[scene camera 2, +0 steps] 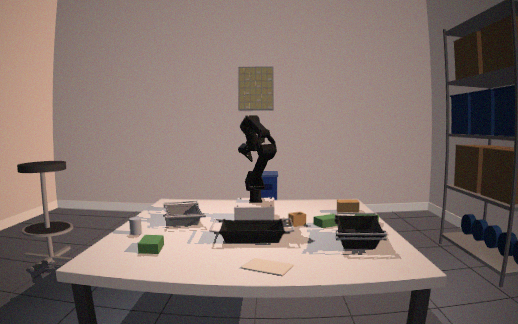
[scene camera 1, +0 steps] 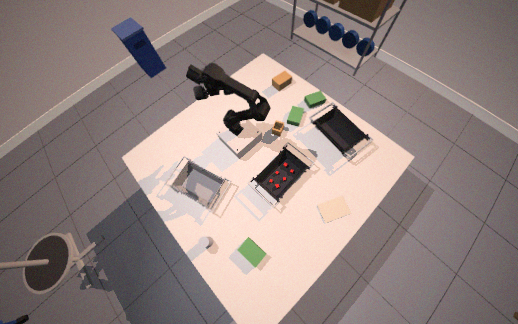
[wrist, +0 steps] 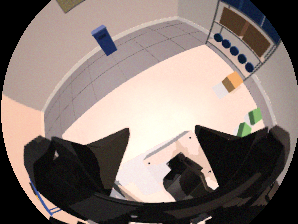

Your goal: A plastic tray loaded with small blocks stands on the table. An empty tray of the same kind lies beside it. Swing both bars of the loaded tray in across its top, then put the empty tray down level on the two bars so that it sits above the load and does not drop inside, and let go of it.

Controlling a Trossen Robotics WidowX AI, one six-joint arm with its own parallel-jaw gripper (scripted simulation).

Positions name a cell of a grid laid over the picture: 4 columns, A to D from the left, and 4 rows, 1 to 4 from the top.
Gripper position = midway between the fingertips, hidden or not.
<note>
My gripper (wrist: C3) is open, with nothing in its grasp. I also see a grey tray (scene camera 1: B3).
The grey tray also shows in scene camera 2 (scene camera 2: B3).
</note>
